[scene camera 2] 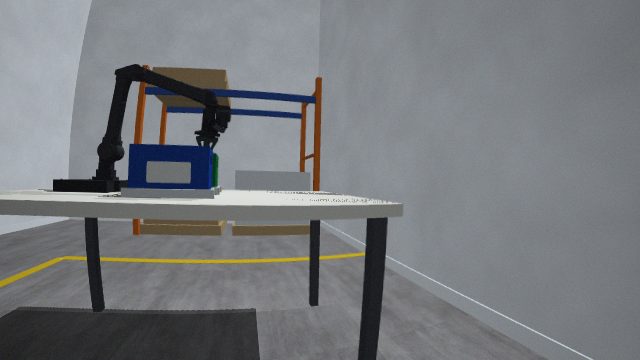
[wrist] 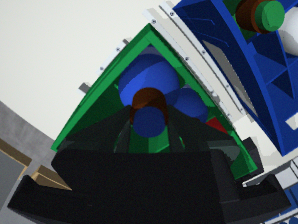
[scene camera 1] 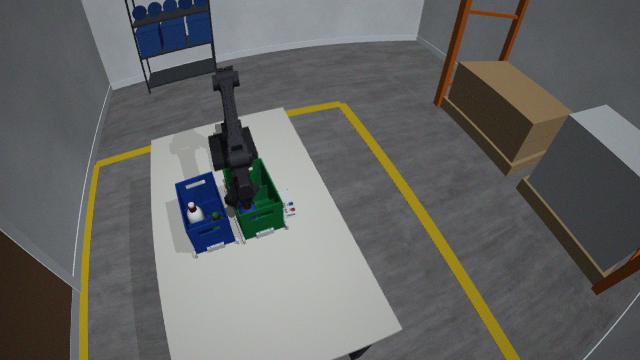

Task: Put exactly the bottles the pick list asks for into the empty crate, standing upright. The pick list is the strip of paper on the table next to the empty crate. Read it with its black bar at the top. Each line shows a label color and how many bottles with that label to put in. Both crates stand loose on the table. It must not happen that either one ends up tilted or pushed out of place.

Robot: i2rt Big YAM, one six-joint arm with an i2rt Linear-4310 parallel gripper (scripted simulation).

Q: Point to a green crate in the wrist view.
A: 107, 101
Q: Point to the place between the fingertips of my gripper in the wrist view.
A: At 149, 110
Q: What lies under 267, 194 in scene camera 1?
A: A green crate.
